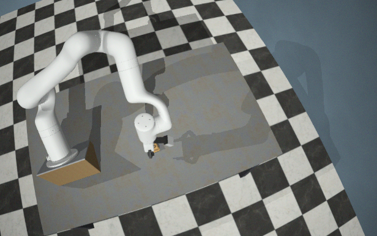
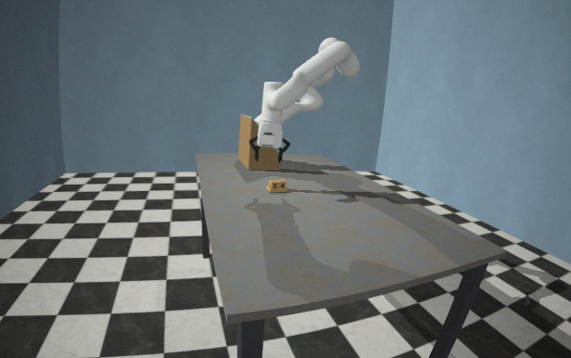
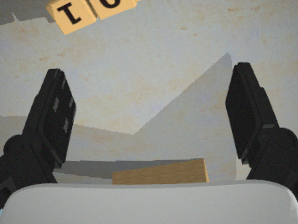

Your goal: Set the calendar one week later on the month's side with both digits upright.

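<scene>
My gripper is now 12 cm above the tray, 4 cm to the right of it and 2 cm short of it.
</scene>
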